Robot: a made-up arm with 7 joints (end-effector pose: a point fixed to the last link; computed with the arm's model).
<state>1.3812 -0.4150 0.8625 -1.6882 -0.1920 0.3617 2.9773</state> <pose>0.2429 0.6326 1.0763 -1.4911 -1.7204 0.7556</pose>
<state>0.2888 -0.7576 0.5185 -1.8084 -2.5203 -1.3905 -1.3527</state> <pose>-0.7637 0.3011 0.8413 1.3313 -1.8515 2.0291</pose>
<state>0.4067 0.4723 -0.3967 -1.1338 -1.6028 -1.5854 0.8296</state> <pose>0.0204 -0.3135 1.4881 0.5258 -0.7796 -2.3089</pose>
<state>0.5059 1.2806 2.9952 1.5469 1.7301 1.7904 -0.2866</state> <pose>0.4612 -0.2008 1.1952 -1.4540 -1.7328 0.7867</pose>
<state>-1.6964 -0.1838 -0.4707 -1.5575 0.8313 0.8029 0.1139</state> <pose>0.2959 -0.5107 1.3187 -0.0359 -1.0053 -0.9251</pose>
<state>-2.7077 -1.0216 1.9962 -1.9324 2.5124 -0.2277 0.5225</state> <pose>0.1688 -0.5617 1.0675 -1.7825 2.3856 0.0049</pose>
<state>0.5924 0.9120 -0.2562 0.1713 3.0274 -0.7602 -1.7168</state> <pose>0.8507 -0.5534 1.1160 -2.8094 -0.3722 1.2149</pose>
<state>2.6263 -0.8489 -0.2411 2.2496 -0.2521 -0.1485 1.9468</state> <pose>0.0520 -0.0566 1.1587 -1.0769 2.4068 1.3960</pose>
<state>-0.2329 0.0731 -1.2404 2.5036 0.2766 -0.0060 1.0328</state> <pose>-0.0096 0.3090 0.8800 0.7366 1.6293 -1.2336</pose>
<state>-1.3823 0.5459 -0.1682 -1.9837 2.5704 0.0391 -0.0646</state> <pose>0.0741 -0.1355 1.3354 -1.9054 0.4635 -1.1461</pose>
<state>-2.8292 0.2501 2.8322 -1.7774 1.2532 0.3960 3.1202</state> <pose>-0.6420 0.0566 1.1155 -1.1034 2.0544 0.1484</pose>
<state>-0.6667 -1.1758 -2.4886 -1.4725 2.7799 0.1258 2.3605</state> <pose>-0.2945 -0.5874 1.2571 2.7977 0.0956 0.2587</pose>
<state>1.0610 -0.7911 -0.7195 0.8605 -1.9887 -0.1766 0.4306</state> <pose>-0.0767 0.5350 1.5505 -1.0373 -1.9228 -0.7330</pose>
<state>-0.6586 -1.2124 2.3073 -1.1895 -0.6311 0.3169 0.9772</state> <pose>-0.7865 -0.2044 1.1997 1.6028 -1.2751 1.1759</pose>
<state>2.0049 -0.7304 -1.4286 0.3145 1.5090 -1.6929 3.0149</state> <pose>0.4493 0.6351 1.2644 -1.2215 -1.0507 1.5673</pose>
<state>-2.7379 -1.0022 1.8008 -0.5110 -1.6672 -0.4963 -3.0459</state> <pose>0.7973 -0.5793 1.1388 -2.2318 -0.0033 -0.3758</pose>
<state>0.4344 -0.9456 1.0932 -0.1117 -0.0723 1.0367 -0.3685</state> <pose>-0.8699 0.3396 1.3247 -2.0095 -0.3388 -2.3188</pose>
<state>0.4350 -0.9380 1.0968 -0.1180 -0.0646 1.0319 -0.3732</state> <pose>-0.8656 0.3406 1.3305 -2.0133 -0.3265 -2.3278</pose>
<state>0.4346 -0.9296 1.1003 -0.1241 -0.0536 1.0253 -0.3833</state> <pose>-0.8613 0.3405 1.3370 -2.0124 -0.3177 -2.3403</pose>
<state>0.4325 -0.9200 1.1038 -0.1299 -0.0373 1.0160 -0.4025</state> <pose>-0.8573 0.3386 1.3445 -2.0035 -0.3152 -2.3584</pose>
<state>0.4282 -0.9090 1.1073 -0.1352 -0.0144 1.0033 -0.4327</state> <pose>-0.8535 0.3343 1.3531 -1.9852 -0.3204 -2.3832</pose>
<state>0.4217 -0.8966 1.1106 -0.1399 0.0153 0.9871 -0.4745</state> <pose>-0.8500 0.3278 1.3630 -1.9575 -0.3342 -2.4148</pose>
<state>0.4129 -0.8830 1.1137 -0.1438 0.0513 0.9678 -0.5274</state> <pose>-0.8468 0.3190 1.3738 -1.9213 -0.3568 -2.4518</pose>
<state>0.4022 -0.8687 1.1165 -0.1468 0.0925 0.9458 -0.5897</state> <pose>-0.8437 0.3084 1.3852 1.8739 0.3868 2.4867</pose>
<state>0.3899 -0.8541 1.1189 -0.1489 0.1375 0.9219 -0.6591</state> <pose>-0.8408 0.2963 1.3968 1.8136 0.4218 2.5110</pose>
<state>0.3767 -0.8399 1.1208 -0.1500 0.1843 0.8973 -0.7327</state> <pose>-0.8381 0.2835 1.4082 1.7510 0.4614 2.5325</pose>
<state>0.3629 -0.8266 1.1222 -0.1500 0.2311 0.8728 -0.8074</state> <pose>-0.8356 0.2703 1.4188 1.6890 0.5038 2.5502</pose>
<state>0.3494 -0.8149 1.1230 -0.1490 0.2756 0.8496 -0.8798</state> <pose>-0.8337 0.2574 1.4281 1.6303 0.5470 2.5637</pose>
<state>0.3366 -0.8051 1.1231 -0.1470 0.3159 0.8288 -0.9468</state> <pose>-0.8322 0.2452 1.4361 1.5776 0.5893 2.5738</pose>
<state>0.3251 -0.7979 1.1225 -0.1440 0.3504 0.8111 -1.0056</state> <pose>-0.8316 0.2342 1.4420 1.5319 0.6287 2.5815</pose>
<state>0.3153 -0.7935 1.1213 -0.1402 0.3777 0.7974 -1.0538</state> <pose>-0.8321 0.2246 1.4458 1.4945 0.6635 2.5883</pose>
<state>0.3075 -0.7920 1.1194 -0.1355 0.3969 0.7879 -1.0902</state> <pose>-0.8337 0.2167 1.4474 1.4657 0.6934 2.5953</pose>
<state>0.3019 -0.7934 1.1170 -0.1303 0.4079 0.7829 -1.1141</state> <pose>-0.8365 0.2105 1.4468 1.4452 0.7172 2.6032</pose>
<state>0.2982 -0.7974 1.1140 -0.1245 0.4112 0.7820 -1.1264</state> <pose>-0.8404 0.2059 1.4441 1.4325 0.7360 2.6127</pose>
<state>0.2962 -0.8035 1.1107 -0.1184 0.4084 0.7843 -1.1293</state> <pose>-0.8451 0.2028 1.4399 1.4258 0.7502 2.6232</pose>
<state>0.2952 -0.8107 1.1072 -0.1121 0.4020 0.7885 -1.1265</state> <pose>-0.8503 0.2004 1.4347 1.4232 0.7617 2.6343</pose>
